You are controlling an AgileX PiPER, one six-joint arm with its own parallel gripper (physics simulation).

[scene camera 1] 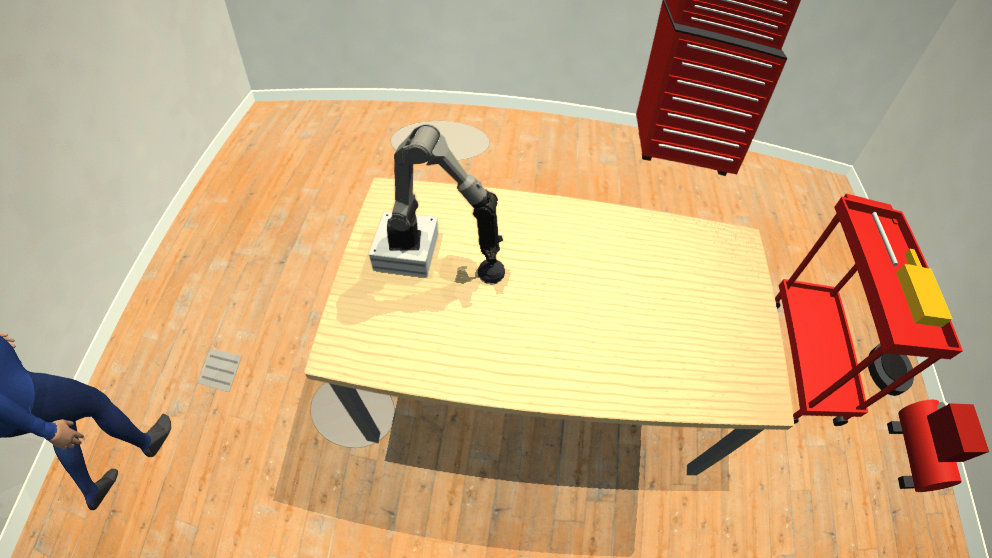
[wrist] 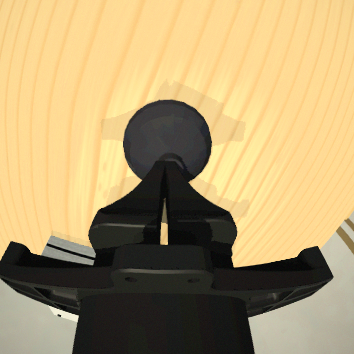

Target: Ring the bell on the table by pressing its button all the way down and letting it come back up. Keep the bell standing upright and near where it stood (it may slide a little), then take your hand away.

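Note:
The bell [scene camera 1: 491, 272] [wrist: 167, 130] is a dark, round dome standing upright on the wooden table [scene camera 1: 610, 326] [wrist: 280, 90]. My gripper [scene camera 1: 491, 260] [wrist: 164, 173] is shut and holds nothing, with its fingertips together. It points down over the bell, and the tips overlap the dome's near part in the wrist view. The button sits at the fingertips and is mostly hidden by them; a small part of a dark round collar shows around the tips. How far down the button is cannot be told.
The arm's grey base block [scene camera 1: 402, 258] [wrist: 70, 252] stands at the table's left back. A red cart [scene camera 1: 875, 277] stands past the right edge, a red tool cabinet [scene camera 1: 714, 104] behind the table. A person in blue [scene camera 1: 69, 395] is at the far left, off the table.

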